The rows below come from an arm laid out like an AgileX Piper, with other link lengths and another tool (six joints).
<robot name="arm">
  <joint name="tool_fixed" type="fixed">
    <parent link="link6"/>
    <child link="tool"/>
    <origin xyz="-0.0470 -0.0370 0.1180" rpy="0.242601 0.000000 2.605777"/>
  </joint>
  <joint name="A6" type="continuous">
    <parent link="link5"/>
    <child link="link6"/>
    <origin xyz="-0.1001 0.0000 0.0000" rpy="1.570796 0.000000 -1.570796"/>
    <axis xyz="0 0 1"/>
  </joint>
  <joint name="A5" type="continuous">
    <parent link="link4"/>
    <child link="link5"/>
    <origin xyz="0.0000 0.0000 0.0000" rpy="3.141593 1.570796 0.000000"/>
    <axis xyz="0 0 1"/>
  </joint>
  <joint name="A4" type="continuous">
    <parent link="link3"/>
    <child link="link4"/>
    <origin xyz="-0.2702 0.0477 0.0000" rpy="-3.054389 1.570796 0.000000"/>
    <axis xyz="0 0 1"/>
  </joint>
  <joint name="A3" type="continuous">
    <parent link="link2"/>
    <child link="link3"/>
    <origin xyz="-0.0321 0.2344 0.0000" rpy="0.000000 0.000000 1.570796"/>
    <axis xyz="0 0 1"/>
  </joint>
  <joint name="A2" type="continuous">
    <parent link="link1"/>
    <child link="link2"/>
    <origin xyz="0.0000 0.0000 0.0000" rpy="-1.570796 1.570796 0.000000"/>
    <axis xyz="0 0 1"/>
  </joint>
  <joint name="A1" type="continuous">
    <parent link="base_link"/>
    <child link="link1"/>
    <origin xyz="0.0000 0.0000 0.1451"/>
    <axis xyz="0 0 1"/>
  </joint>
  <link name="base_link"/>
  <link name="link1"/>
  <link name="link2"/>
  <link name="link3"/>
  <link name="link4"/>
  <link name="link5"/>
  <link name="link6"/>
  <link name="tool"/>
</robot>
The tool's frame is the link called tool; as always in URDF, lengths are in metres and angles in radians. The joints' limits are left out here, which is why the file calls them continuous.
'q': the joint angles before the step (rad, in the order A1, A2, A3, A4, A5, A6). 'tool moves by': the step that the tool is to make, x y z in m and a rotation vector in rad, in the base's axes. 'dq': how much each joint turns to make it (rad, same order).
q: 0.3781, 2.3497, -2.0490, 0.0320, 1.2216, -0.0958
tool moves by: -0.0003, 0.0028, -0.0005, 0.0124, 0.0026, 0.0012
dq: 0.0000, 0.0019, -0.0019, 0.0134, -0.0020, -0.0042
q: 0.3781, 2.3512, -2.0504, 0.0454, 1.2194, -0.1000
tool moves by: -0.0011, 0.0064, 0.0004, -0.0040, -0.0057, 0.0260
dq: 0.0119, -0.0002, 0.0004, -0.0040, -0.0035, -0.0135
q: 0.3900, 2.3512, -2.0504, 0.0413, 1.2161, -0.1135
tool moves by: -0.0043, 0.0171, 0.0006, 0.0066, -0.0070, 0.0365
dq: 0.0299, 0.0003, -0.0003, 0.0047, -0.0087, -0.0081
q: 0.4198, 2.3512, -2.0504, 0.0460, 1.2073, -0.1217
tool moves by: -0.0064, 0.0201, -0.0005, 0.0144, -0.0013, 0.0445
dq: 0.0317, 0.0021, -0.0005, 0.0155, -0.0081, -0.0167
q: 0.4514, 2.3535, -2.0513, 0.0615, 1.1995, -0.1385
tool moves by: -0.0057, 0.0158, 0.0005, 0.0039, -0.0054, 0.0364
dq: 0.0290, -0.0002, 0.0004, 0.0025, -0.0064, -0.0085
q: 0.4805, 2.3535, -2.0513, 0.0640, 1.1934, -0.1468
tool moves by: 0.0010, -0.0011, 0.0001, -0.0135, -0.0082, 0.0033
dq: 0.0034, 0.0008, -0.0003, -0.0167, -0.0017, 0.0036
